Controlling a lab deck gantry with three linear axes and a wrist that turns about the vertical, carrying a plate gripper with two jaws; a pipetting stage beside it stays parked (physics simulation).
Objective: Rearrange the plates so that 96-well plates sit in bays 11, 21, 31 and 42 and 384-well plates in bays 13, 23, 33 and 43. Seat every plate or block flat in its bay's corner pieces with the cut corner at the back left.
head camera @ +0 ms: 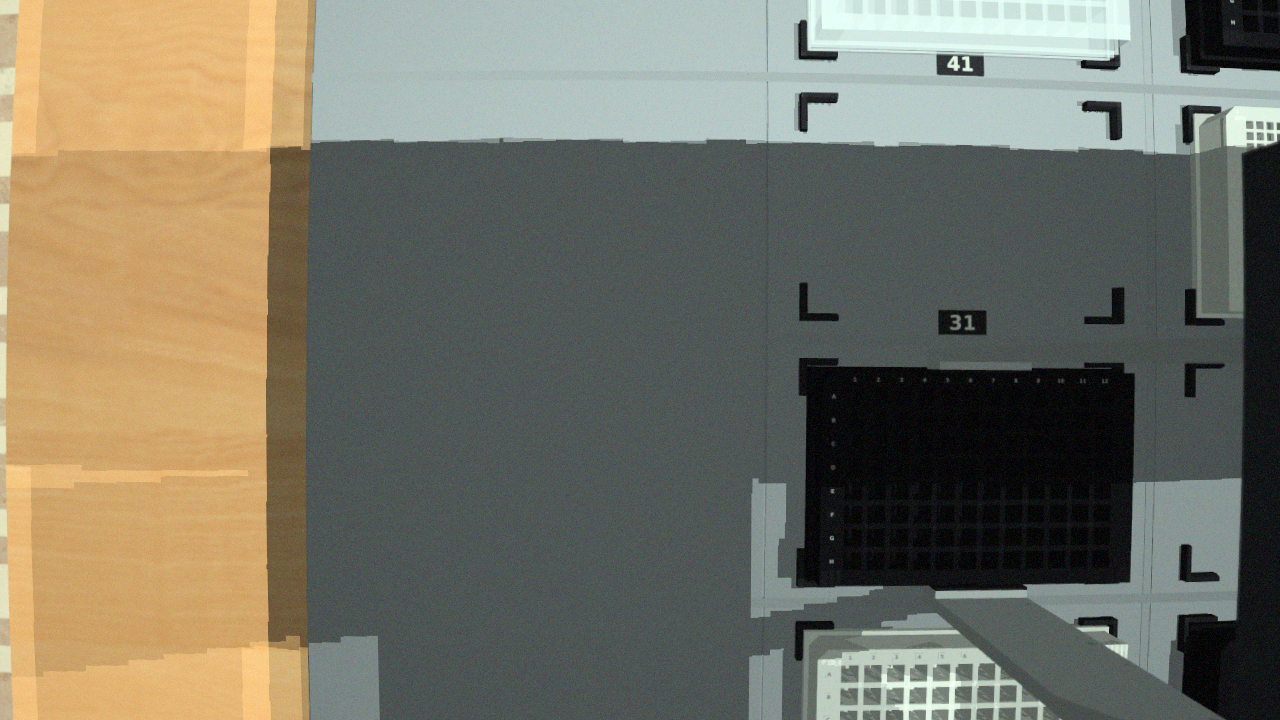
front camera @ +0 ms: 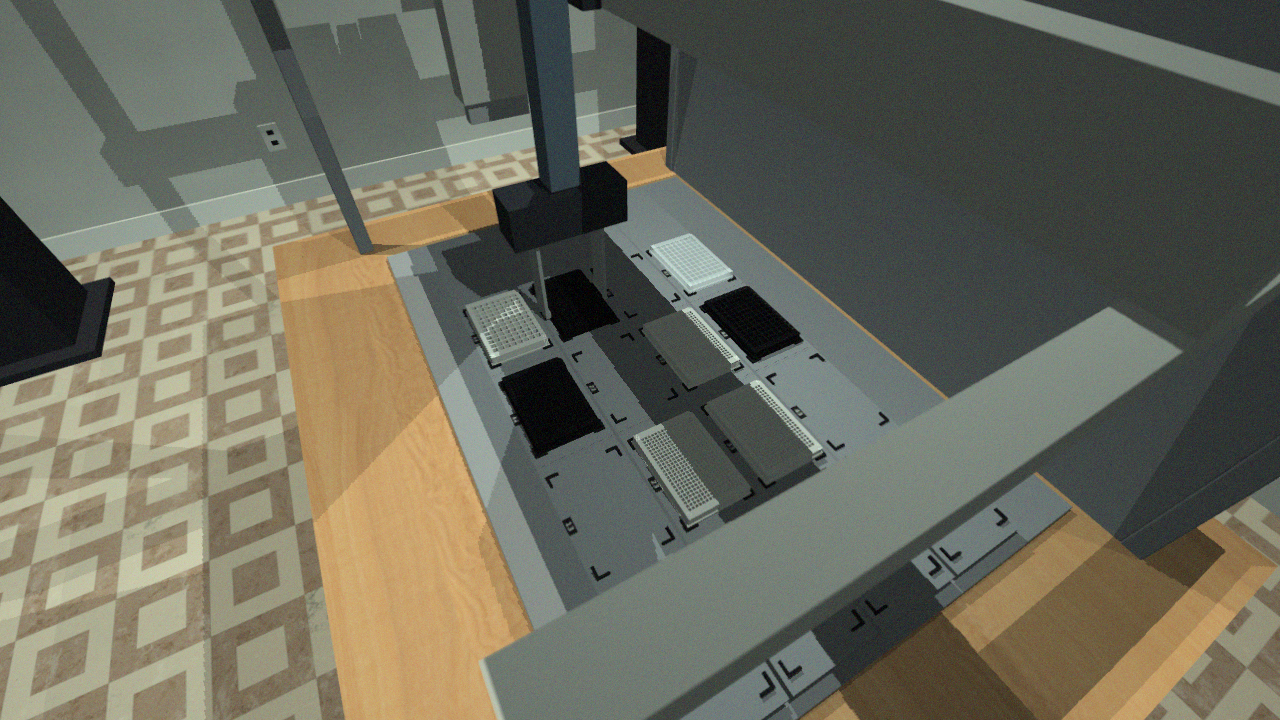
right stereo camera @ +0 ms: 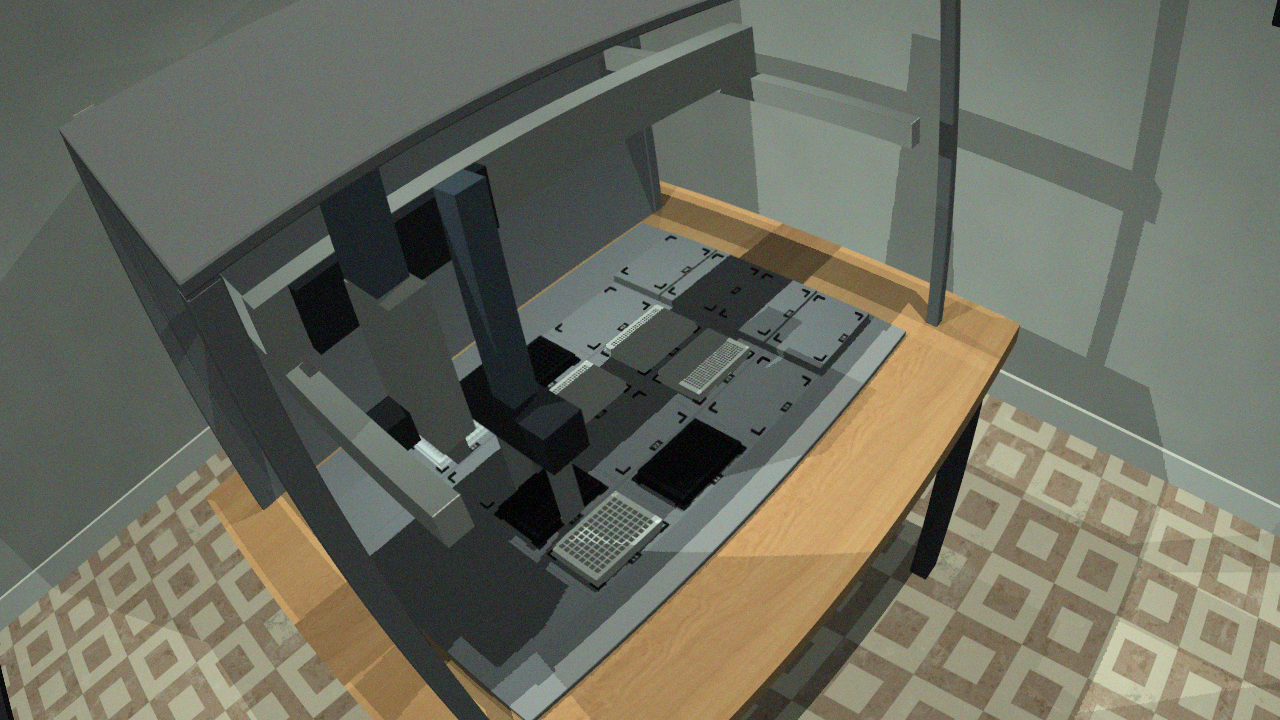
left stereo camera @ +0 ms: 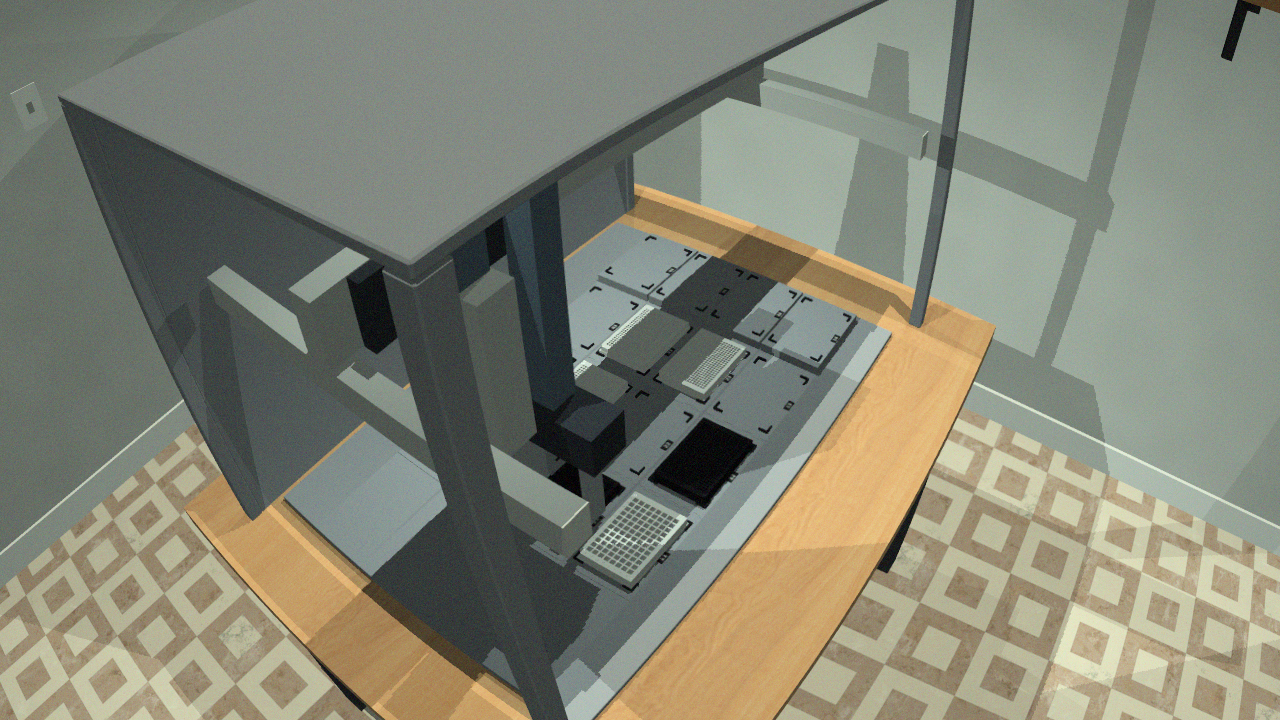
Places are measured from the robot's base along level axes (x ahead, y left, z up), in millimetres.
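Pixels of known places: gripper, fingertip midpoint: [head camera: 969, 475] [front camera: 572, 301] [right stereo camera: 549, 499]; robot's base at its link origin: [front camera: 465, 312] [right stereo camera: 598, 588] [left stereo camera: 631, 589].
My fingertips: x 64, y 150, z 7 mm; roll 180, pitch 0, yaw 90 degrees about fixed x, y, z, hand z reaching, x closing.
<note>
Ahead of a thing's pixels: the offset from my fingertips to its top centre. "spot": to the spot under its first point.
My gripper [front camera: 575, 300] [head camera: 982, 478] is shut on the black 96-well plate @[dx +0, dy +0, dz +7 mm] [front camera: 583, 318] [head camera: 895, 537] [right stereo camera: 528, 516], low at bay 21. Its pads meet the plate's front and back edges. The plate looks level; whether it bears on the deck is unclear. A white 96-well plate @[dx +0, dy -107, dz +7 mm] [front camera: 505, 324] [head camera: 895, 694] [left stereo camera: 631, 540] is in bay 11, a black plate @[dx +164, dy -107, dz +7 mm] [front camera: 550, 407] [left stereo camera: 702, 458] in bay 12. White 384-well plates are in bays 23 @[dx +328, dy +0, dz +7 mm] [front camera: 675, 465], 32 [front camera: 687, 349] and 33 @[dx +328, dy +107, dz +7 mm] [front camera: 760, 434]. A pale plate @[dx +0, dy +214, dz +7 mm] [front camera: 691, 261] is in bay 41, a black one @[dx +164, dy +214, dz +7 mm] [front camera: 750, 322] in bay 42.
Bays 13, 22, 31 and 43 hold no plate; the bay 31 label @[spot: dx +0, dy +61, dz -7 mm] [head camera: 962, 322] shows behind the held plate. The parked pipetting stage [right stereo camera: 416, 358] stands beside the gripper column [right stereo camera: 487, 286]. The hood's corner post @[spot: dx -330, dy -265, dz +561 mm] [left stereo camera: 465, 465] hides part of the deck.
</note>
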